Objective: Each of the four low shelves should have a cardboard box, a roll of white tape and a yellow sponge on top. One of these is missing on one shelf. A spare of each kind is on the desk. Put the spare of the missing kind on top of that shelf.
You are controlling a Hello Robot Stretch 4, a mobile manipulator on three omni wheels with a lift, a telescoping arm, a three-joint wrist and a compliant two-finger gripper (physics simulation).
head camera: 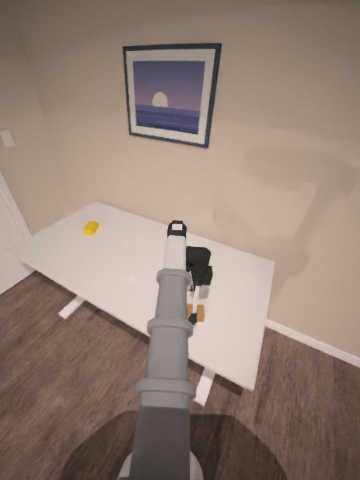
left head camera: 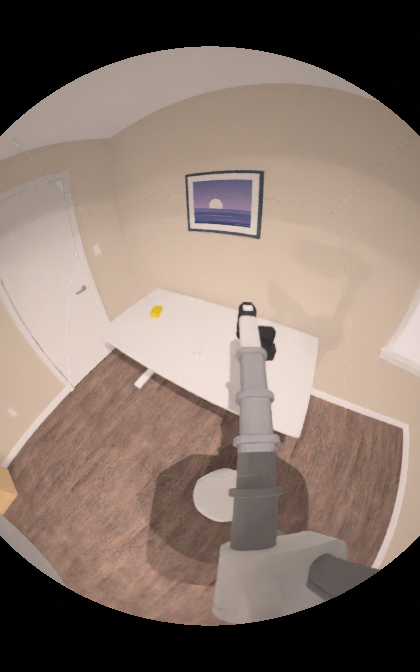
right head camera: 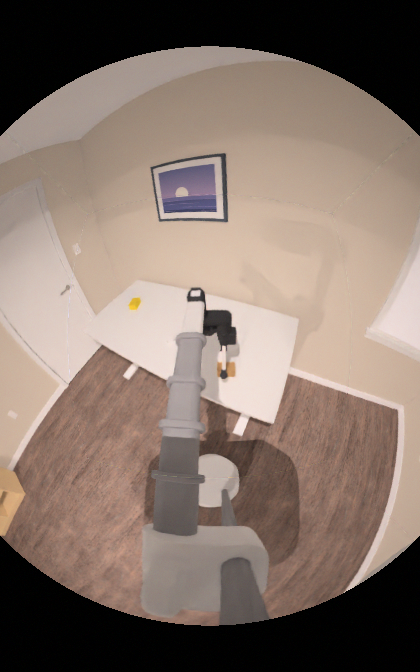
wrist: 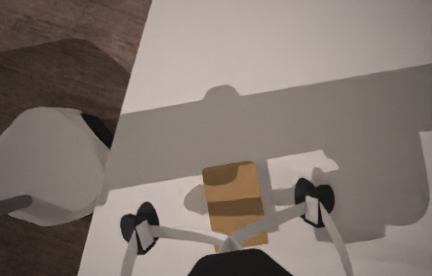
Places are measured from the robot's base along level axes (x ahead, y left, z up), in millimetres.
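Pixels of known places: gripper, fingertip midpoint: (head camera: 192, 306) (wrist: 226, 206).
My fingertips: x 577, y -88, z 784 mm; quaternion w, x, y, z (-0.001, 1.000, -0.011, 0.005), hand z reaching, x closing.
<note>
Ahead of a thing's pixels: the offset from my fingertips to its top centre. Level surfaces: height alone.
The spare cardboard box {9 mm ahead, 13 mm right, 41 mm down} (head camera: 200, 312) (right head camera: 230, 369) (wrist: 235, 190) lies on the white desk {91 mm down} (head camera: 240, 320) (left head camera: 295, 380) (right head camera: 270, 350) (wrist: 300, 40), near its right end. My gripper (wrist: 226, 206) is open above the box, with one fingertip on each side of it in the wrist view and nothing between them. The yellow sponge {616 mm ahead, 698 mm left, 46 mm down} (head camera: 91, 228) (left head camera: 156, 311) (right head camera: 134, 303) lies at the desk's far left. A small, faint white shape, probably the white tape {229 mm ahead, 320 mm left, 67 mm down} (head camera: 132, 276) (left head camera: 197, 353), lies near the desk's middle. The arm hides the box in the left head view. The four shelves' tops do not show.
Part of a light wooden furniture piece (left head camera: 6, 490) (right head camera: 12, 480) shows at the lower left. My round base (left head camera: 215, 495) (right head camera: 217, 480) (wrist: 50, 165) stands before the desk's front edge. A wall with a framed picture (head camera: 170, 95) is behind the desk; a door (left head camera: 40, 270) is at left.
</note>
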